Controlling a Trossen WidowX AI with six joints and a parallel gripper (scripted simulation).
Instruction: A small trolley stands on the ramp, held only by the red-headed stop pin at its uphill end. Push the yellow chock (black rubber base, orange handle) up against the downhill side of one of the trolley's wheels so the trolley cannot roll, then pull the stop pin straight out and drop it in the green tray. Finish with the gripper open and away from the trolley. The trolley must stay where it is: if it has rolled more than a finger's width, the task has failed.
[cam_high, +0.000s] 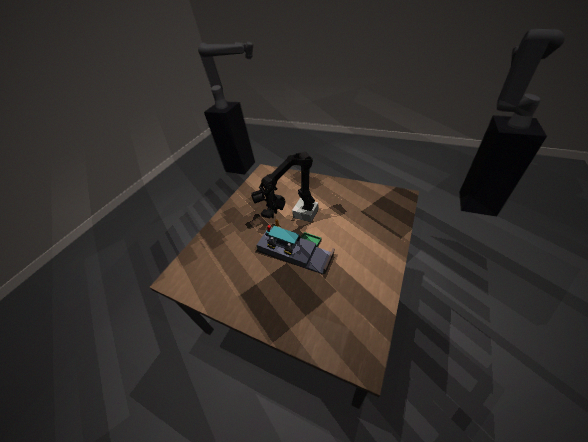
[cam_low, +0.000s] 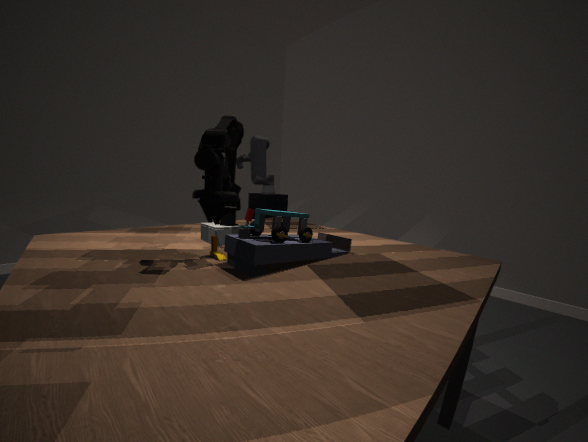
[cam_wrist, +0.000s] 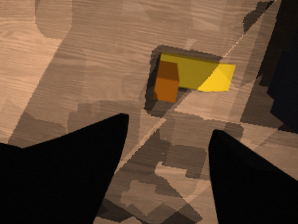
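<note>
The yellow chock is 90 mm below my gripper tip and 20 mm ahead of it. From my gripper tip the other things lie so: red-headed stop pin (140 mm ahead, 30 mm to the left, 20 mm above); teal trolley (160 mm ahead, 140 mm to the left); grey ramp (160 mm ahead, 140 mm to the left, 60 mm below).
</note>
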